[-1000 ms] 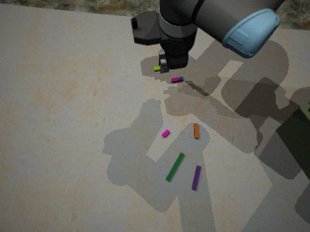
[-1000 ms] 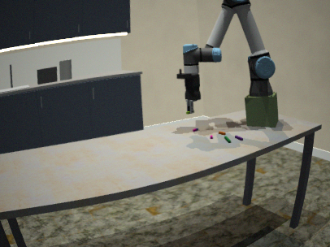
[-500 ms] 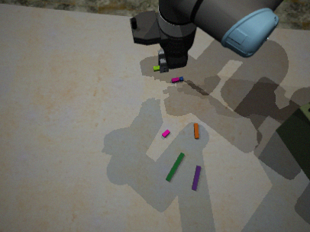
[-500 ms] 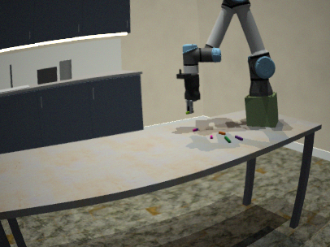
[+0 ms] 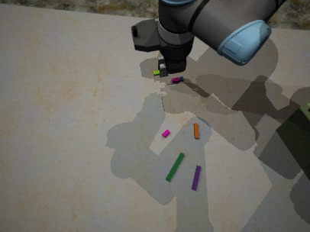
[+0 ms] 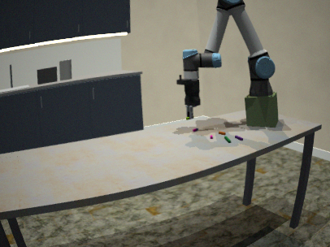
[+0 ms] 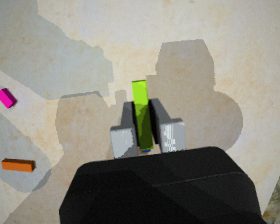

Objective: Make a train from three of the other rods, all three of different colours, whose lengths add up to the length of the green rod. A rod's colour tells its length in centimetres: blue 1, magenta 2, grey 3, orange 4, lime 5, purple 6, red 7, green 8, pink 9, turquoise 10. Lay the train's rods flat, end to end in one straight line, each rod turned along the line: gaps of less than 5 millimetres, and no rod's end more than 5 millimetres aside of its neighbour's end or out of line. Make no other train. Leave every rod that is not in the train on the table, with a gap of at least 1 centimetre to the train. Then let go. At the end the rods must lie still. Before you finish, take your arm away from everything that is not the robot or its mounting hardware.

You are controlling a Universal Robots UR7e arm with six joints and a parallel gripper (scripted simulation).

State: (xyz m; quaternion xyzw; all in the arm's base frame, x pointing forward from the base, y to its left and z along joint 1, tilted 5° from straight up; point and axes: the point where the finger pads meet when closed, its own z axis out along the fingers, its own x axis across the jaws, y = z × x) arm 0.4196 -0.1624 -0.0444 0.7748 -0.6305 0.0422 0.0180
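My hand is 9 cm above the blue rod, 5 cm past it and 1 cm to the left of it. The rest, counted from my hand: orange rod 14 cm to the left, 9 cm below, 9 cm behind; then green rod 24 cm to the left, 9 cm below, 3 cm behind; then lime rod 1 cm below.
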